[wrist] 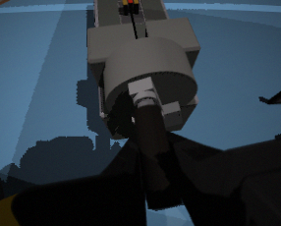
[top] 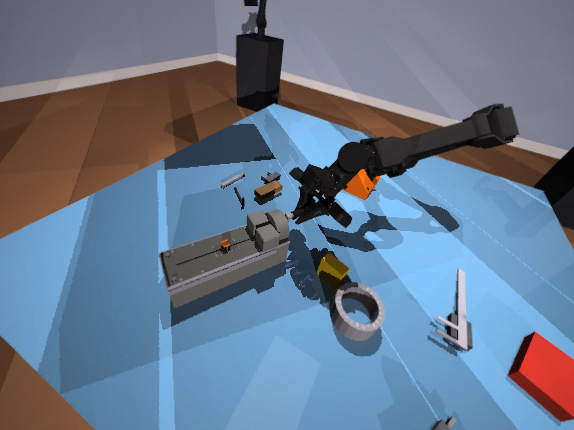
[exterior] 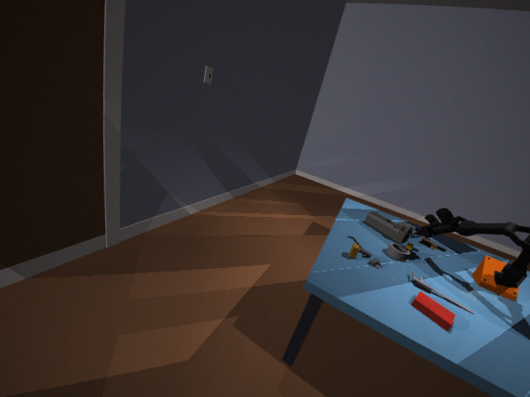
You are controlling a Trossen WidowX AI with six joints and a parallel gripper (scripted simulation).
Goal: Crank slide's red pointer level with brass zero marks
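My gripper tip is 140 mm short of the red pointer, 100 mm to the left of it and 10 mm above it. Also, from my gripper tip: dark crank handle (10 mm behind, 10 mm to the left, 20 mm above); then yellow block (40 mm ahead, 120 mm to the left, 60 mm below); then brown block (150 mm behind, 150 mm to the right, 80 mm below).
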